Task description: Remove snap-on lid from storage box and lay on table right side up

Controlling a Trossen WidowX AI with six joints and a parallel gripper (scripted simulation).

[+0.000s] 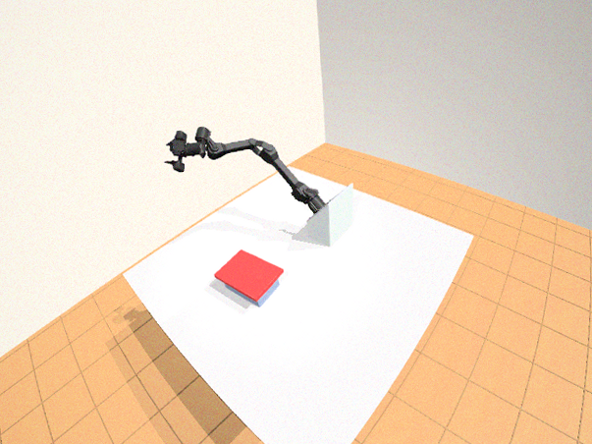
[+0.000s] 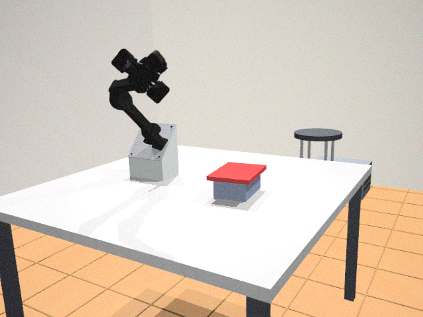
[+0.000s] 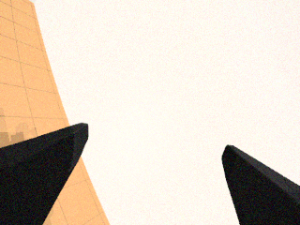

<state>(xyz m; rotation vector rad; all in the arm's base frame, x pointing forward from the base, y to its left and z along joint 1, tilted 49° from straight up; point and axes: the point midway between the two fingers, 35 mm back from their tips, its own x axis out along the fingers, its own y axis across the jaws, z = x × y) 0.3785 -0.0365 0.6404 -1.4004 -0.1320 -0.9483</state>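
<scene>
My gripper tip is now 530 mm to the right of the red lid, 410 mm above it and 20 mm past it. Also, from my gripper tip: pale blue storage box (530 mm to the left, 450 mm below, 20 mm behind).
</scene>
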